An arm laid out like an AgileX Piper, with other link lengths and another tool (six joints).
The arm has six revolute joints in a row. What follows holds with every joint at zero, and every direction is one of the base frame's.
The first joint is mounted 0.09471 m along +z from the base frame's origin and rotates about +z.
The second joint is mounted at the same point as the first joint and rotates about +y.
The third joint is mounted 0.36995 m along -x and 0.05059 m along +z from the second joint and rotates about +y.
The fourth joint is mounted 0.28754 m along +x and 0.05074 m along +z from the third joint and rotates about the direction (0.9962, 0, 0.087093).
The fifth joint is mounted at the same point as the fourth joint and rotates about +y.
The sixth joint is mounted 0.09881 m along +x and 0.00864 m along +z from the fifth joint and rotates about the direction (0.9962, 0, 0.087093).
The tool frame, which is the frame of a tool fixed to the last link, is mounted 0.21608 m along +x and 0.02 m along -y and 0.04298 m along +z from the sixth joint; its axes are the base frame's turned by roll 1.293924, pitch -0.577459 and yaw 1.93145 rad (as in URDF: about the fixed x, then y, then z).
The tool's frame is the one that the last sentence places.
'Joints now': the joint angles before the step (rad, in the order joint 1, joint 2, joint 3, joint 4, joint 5, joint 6). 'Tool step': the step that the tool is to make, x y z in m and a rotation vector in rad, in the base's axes. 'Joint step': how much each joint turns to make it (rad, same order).
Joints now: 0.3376, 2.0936, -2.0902, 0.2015, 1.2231, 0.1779
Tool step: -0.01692, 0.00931, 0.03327, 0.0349, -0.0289, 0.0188
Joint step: 0.0101, -0.0681, 0.0283, 0.0261, 0.0022, -0.0063
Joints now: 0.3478, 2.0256, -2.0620, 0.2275, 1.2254, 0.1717
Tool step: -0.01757, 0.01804, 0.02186, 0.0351, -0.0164, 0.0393
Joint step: 0.0190, -0.0449, 0.0204, 0.0356, 0.0009, -0.0177
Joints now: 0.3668, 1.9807, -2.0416, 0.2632, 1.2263, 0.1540
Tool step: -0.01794, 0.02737, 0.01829, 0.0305, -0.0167, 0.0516
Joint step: 0.0370, -0.0268, 0.0008, 0.0279, 0.0020, -0.0114
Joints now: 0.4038, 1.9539, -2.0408, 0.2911, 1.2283, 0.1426
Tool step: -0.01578, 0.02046, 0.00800, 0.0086, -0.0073, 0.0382
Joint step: 0.0370, -0.0169, 0.0068, 0.0051, 0.0000, -0.0004
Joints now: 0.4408, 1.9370, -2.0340, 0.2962, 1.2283, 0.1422
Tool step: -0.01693, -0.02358, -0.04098, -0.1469, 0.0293, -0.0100
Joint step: 0.0435, -0.0215, 0.1074, -0.1378, -0.0024, 0.0388
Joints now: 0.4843, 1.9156, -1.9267, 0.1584, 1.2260, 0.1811
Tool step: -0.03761, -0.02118, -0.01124, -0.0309, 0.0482, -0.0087
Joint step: 0.0033, -0.0881, 0.1460, -0.0097, -0.0026, 0.0121
